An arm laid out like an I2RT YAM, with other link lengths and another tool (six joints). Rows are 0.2 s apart.
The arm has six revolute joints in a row. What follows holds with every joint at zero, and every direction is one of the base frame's. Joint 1 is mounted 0.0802 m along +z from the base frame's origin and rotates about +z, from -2.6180 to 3.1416 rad. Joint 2 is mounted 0.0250 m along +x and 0.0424 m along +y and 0.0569 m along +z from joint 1 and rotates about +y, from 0.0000 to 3.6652 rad. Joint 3 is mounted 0.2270 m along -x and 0.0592 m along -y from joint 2 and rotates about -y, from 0.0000 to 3.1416 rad. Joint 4 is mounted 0.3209 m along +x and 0.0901 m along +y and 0.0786 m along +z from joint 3 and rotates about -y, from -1.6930 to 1.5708 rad. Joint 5 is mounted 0.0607 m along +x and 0.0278 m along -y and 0.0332 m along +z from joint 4 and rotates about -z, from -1.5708 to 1.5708 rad. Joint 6 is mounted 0.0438 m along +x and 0.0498 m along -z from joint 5 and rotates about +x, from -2.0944 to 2.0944 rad. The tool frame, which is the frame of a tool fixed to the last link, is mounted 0.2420 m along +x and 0.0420 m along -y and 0.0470 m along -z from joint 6; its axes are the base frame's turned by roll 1.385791, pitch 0.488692 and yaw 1.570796 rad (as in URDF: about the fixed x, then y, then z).
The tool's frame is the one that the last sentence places.
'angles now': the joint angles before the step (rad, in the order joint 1, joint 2, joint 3, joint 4, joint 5, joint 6). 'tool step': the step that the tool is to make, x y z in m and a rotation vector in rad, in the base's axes. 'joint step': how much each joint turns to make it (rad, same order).
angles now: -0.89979, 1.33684, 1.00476, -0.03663, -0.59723, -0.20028
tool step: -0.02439, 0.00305, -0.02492, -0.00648, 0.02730, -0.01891
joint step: -0.02819, -0.07632, -0.11609, 0.00976, 0.00097, -0.03287
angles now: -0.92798, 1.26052, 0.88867, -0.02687, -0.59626, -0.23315
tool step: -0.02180, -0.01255, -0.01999, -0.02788, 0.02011, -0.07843
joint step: -0.00623, -0.05107, -0.09868, 0.05641, 0.07925, -0.00297
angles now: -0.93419, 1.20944, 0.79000, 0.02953, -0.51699, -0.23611
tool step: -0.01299, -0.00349, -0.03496, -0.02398, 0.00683, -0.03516
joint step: -0.00420, -0.00931, -0.12359, 0.12591, 0.03609, -0.00760
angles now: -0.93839, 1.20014, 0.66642, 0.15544, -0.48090, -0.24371
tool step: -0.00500, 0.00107, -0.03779, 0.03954, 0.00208, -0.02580
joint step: -0.00040, 0.05618, -0.05645, 0.09470, 0.01533, 0.03334
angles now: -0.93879, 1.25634, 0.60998, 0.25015, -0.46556, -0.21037
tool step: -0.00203, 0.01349, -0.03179, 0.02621, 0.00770, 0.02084
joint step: 0.00000, 0.03606, -0.05674, 0.06722, -0.02281, 0.00025
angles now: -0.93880, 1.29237, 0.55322, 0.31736, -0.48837, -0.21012
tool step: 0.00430, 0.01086, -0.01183, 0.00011, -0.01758, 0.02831
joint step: 0.00381, 0.02232, -0.03914, 0.07350, -0.02816, 0.00356
